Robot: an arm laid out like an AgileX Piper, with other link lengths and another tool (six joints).
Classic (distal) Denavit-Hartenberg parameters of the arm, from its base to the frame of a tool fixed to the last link. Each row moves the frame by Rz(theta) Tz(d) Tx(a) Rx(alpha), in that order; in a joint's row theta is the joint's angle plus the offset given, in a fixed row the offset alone. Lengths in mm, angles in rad.
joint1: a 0; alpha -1.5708; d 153.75; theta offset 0
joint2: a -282.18; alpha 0; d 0; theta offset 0.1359
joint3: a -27.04; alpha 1.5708; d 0; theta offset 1.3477
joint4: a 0; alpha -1.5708; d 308.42; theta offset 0
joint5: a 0; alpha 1.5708; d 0; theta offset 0
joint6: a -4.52; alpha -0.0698; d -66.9; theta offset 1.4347
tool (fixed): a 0; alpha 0; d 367.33; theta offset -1.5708
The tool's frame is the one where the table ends.
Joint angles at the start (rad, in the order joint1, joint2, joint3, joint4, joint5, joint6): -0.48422, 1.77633, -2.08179, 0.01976, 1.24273, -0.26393
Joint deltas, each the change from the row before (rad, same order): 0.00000, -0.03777, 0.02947, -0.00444, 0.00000, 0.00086; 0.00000, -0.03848, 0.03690, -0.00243, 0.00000, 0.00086; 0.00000, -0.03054, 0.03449, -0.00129, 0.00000, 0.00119; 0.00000, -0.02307, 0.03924, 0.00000, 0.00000, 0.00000; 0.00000, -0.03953, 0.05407, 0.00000, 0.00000, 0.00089; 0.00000, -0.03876, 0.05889, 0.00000, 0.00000, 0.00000; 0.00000, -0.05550, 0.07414, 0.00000, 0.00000, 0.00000; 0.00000, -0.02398, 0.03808, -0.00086, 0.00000, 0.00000; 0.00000, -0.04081, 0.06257, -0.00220, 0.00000, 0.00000; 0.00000, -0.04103, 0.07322, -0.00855, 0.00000, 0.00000
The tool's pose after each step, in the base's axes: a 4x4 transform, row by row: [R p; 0 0 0 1], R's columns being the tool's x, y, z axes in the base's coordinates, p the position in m. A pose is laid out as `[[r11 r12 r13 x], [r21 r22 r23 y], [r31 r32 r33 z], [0 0 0 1]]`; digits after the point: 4 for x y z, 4 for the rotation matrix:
[[-0.7414 0.1683 0.6496 0.5146], [-0.0418 0.9546 -0.2951 -0.2594], [-0.6697 -0.2459 -0.7007 0.3619], [0 0 0 1]]
[[-0.7411 0.1700 0.6495 0.5052], [-0.0421 0.9538 -0.2976 -0.2552], [-0.6701 -0.2479 -0.6997 0.3657], [0 0 0 1]]
[[-0.7436 0.1704 0.6465 0.4974], [-0.0400 0.9539 -0.2975 -0.2515], [-0.6674 -0.2471 -0.7025 0.3659], [0 0 0 1]]
[[-0.7531 0.1669 0.6364 0.4908], [-0.0350 0.9557 -0.2922 -0.2481], [-0.6570 -0.2423 -0.7139 0.3594], [0 0 0 1]]
[[-0.7613 0.1645 0.6271 0.4802], [-0.0298 0.9574 -0.2873 -0.2425], [-0.6477 -0.2374 -0.7240 0.3544], [0 0 0 1]]
[[-0.7728 0.1604 0.6141 0.4691], [-0.0238 0.9596 -0.2805 -0.2367], [-0.6342 -0.2314 -0.7377 0.3462], [0 0 0 1]]
[[-0.7831 0.1566 0.6018 0.4538], [-0.0183 0.9615 -0.2740 -0.2286], [-0.6216 -0.2256 -0.7501 0.3388], [0 0 0 1]]
[[-0.7911 0.1540 0.5920 0.4465], [-0.0145 0.9628 -0.2698 -0.2251], [-0.6116 -0.2220 -0.7594 0.3324], [0 0 0 1]]
[[-0.8033 0.1502 0.5764 0.4340], [-0.0090 0.9645 -0.2638 -0.2191], [-0.5955 -0.2171 -0.7734 0.3222], [0 0 0 1]]
[[-0.8221 0.1455 0.5504 0.4192], [-0.0026 0.9658 -0.2591 -0.2140], [-0.5693 -0.2145 -0.7937 0.3066], [0 0 0 1]]

